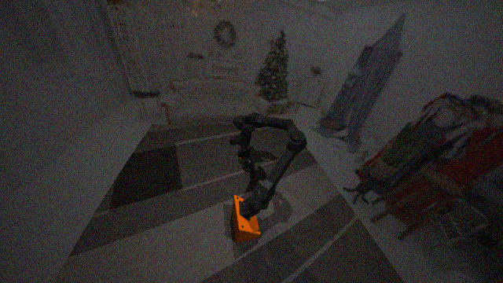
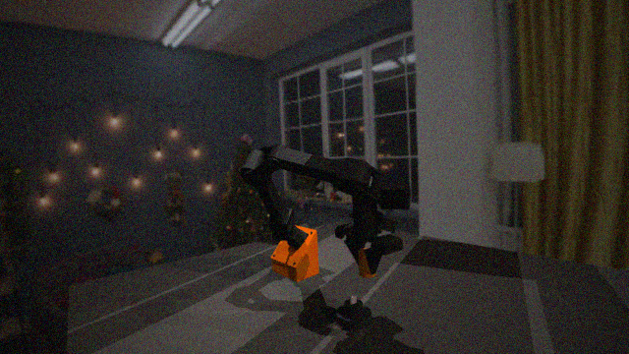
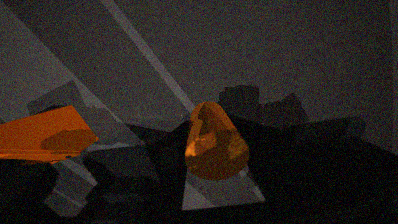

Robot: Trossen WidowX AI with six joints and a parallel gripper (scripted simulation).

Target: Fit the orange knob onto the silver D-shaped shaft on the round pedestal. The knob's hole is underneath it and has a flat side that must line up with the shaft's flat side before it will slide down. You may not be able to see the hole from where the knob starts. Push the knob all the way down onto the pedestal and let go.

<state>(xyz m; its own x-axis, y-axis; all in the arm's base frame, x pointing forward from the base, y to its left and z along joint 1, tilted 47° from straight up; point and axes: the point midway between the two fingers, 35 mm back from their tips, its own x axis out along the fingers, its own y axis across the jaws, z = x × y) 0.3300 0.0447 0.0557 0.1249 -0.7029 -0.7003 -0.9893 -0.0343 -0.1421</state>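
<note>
The round pedestal is 50 mm to the right of my gripper tip and 80 mm below it. Round my gripper tip: orange knob (30 mm above).
</note>
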